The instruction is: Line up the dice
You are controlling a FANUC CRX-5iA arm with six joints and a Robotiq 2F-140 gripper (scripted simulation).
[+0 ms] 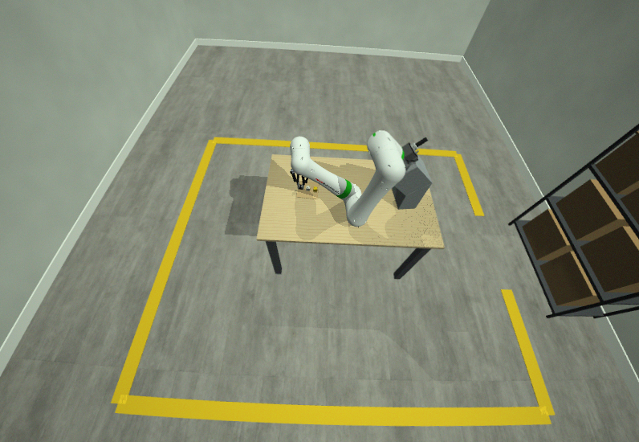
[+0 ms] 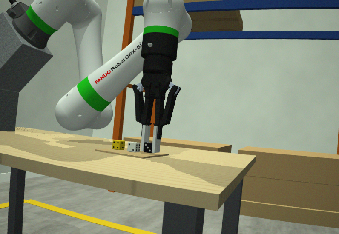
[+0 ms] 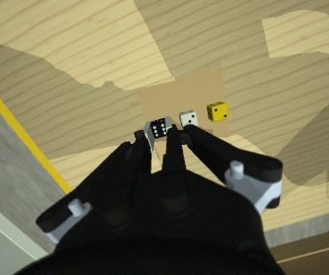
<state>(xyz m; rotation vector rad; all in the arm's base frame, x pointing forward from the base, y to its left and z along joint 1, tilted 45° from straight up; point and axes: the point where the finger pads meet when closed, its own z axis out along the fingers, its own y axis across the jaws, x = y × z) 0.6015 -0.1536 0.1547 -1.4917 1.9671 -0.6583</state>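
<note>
The black die lies 20 mm below my hand. From my hand the other things lie so: tan mat: 50 mm behind, 40 mm below, 10 mm to the left; white die: 50 mm behind, 30 mm below, 10 mm to the left; yellow die: 90 mm behind, 30 mm to the left, 30 mm below.
</note>
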